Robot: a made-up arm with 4 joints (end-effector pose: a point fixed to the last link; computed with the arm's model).
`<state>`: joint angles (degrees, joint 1 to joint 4).
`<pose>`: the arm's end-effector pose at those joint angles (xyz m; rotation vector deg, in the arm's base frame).
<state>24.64 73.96 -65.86 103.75</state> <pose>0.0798 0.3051 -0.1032 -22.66 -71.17 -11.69</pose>
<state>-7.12 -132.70 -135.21 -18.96</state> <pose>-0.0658 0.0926 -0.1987 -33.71 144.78 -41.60</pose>
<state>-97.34 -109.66 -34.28 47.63</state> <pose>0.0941 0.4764 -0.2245 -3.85 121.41 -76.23</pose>
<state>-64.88 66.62 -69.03 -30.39</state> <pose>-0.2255 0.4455 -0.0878 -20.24 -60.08 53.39</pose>
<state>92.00 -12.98 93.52 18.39</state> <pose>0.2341 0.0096 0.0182 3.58 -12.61 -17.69</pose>
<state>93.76 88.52 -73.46 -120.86</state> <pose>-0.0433 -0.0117 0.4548 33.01 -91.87 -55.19</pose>
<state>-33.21 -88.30 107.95 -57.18</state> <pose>0.1873 0.2249 0.1972 54.91 -97.40 -52.12</pose>
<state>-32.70 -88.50 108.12 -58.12</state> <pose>0.1891 0.2298 0.1927 53.52 -98.05 -51.19</pose>
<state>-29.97 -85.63 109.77 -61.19</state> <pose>0.1779 0.2558 0.1796 51.80 -101.34 -44.72</pose>
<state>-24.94 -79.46 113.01 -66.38</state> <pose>0.1506 0.2984 0.1500 49.93 -106.79 -32.60</pose>
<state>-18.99 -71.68 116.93 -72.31</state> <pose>0.1133 0.3387 0.1046 48.55 -112.20 -18.36</pose>
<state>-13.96 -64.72 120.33 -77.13</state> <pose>0.0779 0.3624 0.0600 48.24 -115.87 -6.53</pose>
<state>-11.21 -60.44 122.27 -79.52</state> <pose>0.0547 0.3708 0.0351 48.98 -117.41 -0.11</pose>
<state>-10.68 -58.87 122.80 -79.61</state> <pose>0.0444 0.3715 0.0323 50.33 -117.47 1.34</pose>
